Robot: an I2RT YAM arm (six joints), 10 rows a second.
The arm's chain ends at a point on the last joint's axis. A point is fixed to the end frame.
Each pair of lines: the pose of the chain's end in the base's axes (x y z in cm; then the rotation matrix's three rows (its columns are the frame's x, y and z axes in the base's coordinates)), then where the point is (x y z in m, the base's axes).
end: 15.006, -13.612, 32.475; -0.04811, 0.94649, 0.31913; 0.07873, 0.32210, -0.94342; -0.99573, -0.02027, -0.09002
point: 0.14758 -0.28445 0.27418
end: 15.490, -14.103, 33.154; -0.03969, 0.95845, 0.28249; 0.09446, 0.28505, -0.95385; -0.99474, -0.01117, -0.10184
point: 0.14689 -0.28843 0.27886
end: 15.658, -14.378, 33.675; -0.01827, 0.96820, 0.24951; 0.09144, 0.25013, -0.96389; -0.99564, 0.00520, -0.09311
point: 0.14419 -0.29102 0.28448
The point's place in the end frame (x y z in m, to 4 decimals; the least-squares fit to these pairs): 0.0388 -0.0491 0.1437
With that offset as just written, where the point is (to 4 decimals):
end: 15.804, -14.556, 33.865; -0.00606, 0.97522, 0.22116; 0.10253, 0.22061, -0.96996; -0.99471, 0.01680, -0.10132
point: 0.1417 -0.2918 0.2847
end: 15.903, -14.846, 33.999; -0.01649, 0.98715, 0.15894; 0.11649, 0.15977, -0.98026; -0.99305, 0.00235, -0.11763
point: 0.1328 -0.2926 0.2844
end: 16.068, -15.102, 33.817; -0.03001, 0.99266, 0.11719; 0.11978, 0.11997, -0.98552; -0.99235, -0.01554, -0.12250
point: 0.1276 -0.2939 0.2828
